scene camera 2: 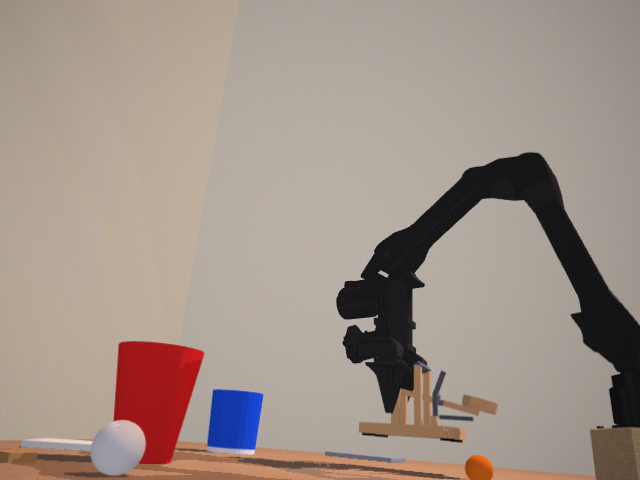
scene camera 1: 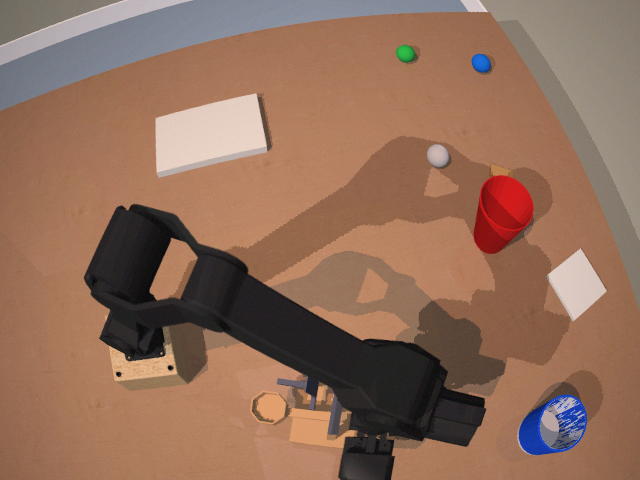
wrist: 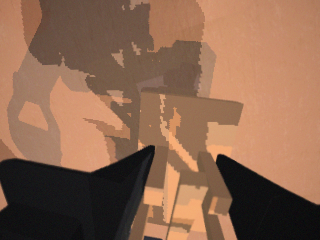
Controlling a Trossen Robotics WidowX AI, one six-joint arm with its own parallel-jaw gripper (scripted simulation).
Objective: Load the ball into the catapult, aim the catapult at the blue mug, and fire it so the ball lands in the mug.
Labels:
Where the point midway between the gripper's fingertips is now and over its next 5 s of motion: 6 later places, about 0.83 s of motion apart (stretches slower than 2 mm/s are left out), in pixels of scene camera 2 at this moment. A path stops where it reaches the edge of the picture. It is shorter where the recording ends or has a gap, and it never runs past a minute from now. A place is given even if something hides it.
The gripper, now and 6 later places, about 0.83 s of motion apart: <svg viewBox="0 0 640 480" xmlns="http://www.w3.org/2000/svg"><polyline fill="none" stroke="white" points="394,414 392,438 388,379 391,415 390,442 392,418 391,441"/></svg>

